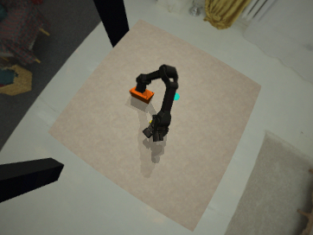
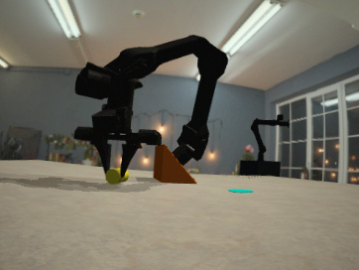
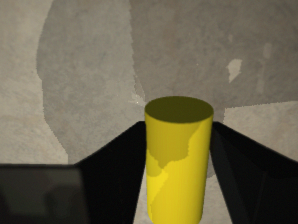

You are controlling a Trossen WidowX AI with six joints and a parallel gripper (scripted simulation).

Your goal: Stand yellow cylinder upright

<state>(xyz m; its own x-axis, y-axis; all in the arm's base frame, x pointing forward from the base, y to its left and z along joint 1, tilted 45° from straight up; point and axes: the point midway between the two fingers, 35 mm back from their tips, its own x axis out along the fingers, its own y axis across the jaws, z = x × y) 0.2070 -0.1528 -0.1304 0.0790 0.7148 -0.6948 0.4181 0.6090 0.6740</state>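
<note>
The cyan circle lies 60 mm ahead of my gripper tip, 280 mm to the left of it and 20 mm below it. Round my gripper tip: yellow cylinder (20 mm behind, 10 mm to the left).
</note>
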